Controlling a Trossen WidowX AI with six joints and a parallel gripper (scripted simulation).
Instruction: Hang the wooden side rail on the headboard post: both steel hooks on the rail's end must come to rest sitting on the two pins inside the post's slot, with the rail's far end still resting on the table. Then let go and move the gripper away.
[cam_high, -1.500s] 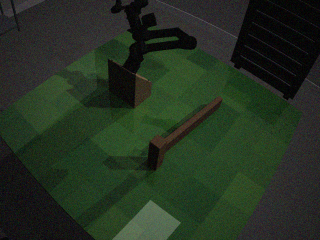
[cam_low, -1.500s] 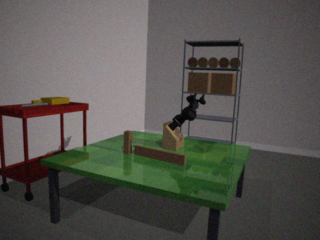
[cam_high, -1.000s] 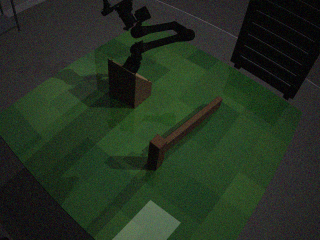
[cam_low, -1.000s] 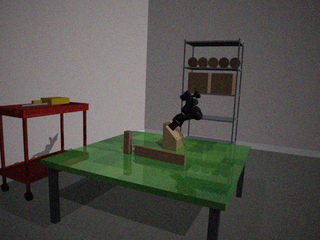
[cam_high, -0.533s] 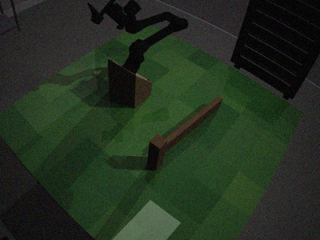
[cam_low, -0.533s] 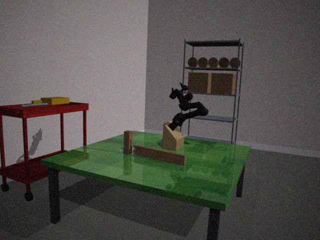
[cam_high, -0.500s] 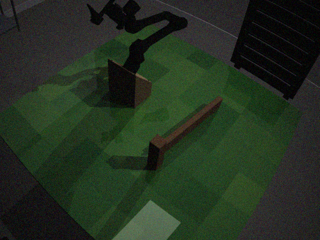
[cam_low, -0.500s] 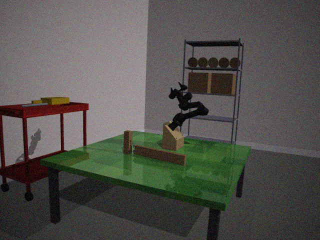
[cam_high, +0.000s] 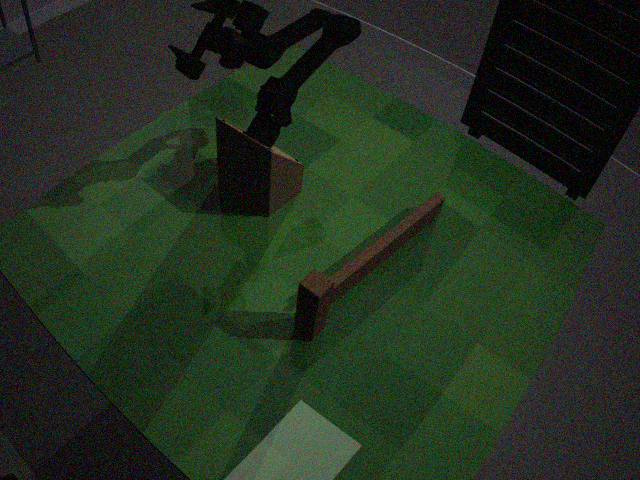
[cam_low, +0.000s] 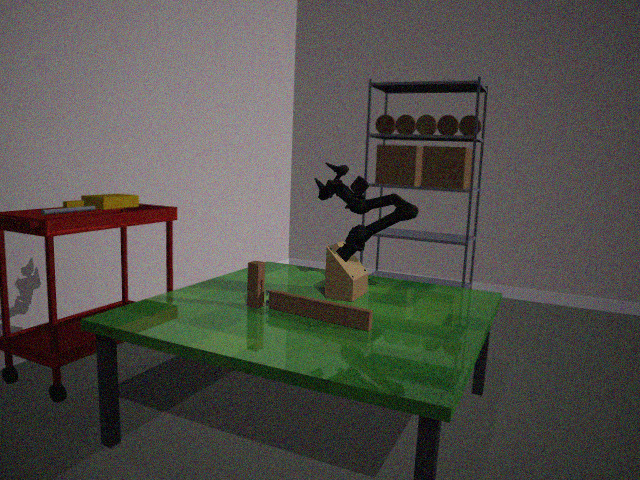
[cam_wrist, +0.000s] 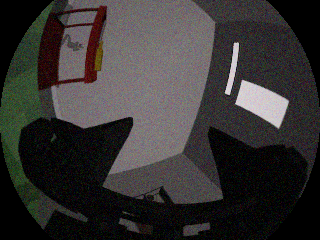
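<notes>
Now: gripper tip 45 cm above the headboard post, 42 cm short of it and 11 cm to the left of it.
</notes>
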